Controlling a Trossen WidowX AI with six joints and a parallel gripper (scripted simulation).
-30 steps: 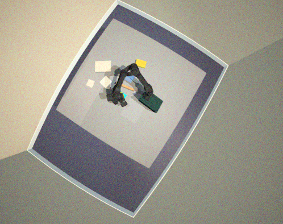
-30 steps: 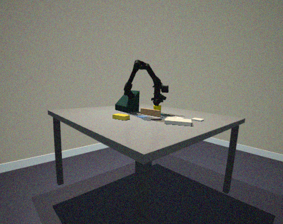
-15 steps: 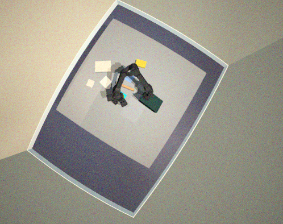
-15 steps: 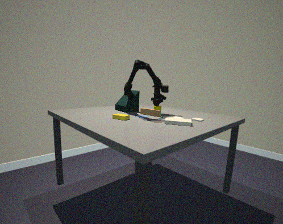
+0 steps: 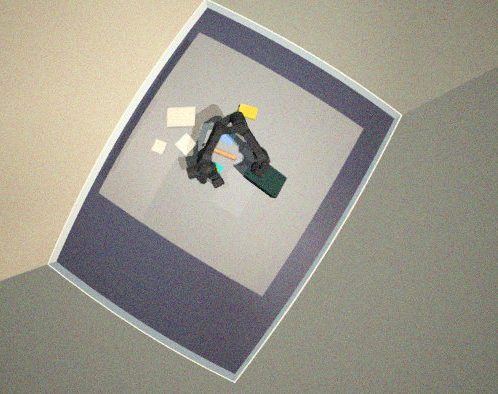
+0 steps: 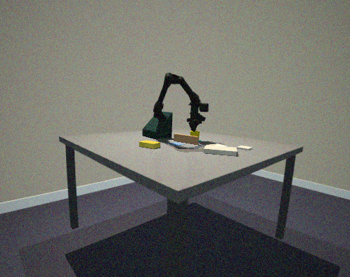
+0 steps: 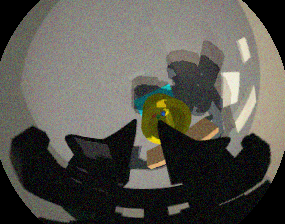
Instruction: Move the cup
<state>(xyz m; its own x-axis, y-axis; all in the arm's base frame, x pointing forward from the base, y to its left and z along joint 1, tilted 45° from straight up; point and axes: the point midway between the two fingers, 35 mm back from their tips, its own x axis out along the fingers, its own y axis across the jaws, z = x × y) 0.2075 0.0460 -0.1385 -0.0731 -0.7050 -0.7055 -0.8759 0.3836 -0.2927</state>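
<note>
Right now my gripper tip is 3 cm above the yellow cup, 2 cm short of it and 1 cm to the left of it. The rest, counted from my gripper tip: cyan pad 7 cm below, 3 cm ahead, 2 cm to the right; large white block 39 cm ahead, 19 cm to the right, 5 cm below; wooden bar 12 cm to the right, 4 cm below, 4 cm ahead.
</note>
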